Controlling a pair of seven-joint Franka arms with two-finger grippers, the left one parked.
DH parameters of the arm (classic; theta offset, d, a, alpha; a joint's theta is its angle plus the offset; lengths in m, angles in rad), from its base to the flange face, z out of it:
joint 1: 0 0.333 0 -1.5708
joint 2: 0 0 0 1.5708
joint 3: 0 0.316 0.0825 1.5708
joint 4: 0 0 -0.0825 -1.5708
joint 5: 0 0.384 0 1.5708
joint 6: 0 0 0.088 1.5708
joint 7: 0 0.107 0 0
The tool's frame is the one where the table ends.
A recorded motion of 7 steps. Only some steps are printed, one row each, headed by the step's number.
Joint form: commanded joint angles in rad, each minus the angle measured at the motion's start. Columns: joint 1, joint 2, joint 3, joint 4, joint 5, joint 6, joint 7.
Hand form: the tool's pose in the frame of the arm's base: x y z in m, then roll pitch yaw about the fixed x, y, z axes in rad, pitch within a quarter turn. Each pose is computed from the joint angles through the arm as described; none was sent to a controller.
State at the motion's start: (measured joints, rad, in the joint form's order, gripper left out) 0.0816 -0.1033 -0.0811 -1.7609 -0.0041 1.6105 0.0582
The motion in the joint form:
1: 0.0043 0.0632 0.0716 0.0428 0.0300 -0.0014 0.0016
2: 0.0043 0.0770 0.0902 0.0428 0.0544 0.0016 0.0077
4: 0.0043 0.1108 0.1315 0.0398 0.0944 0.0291 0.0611
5: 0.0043 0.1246 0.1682 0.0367 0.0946 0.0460 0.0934
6: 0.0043 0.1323 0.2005 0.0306 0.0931 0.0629 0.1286
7: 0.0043 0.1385 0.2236 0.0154 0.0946 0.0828 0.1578
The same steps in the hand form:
1: 0.5390 0.0439 0.5802 -3.1196 0.0704 0.0155
2: 0.5416 0.0569 0.5731 -3.0971 0.0829 0.0269
4: 0.5489 0.0844 0.5555 -3.0629 0.0993 0.0107
5: 0.5501 0.1048 0.5477 -3.0648 0.1020 0.0136
6: 0.5494 0.1225 0.5419 -3.0679 0.1016 0.0094
7: 0.5483 0.1352 0.5329 -3.0687 0.1057 0.0014

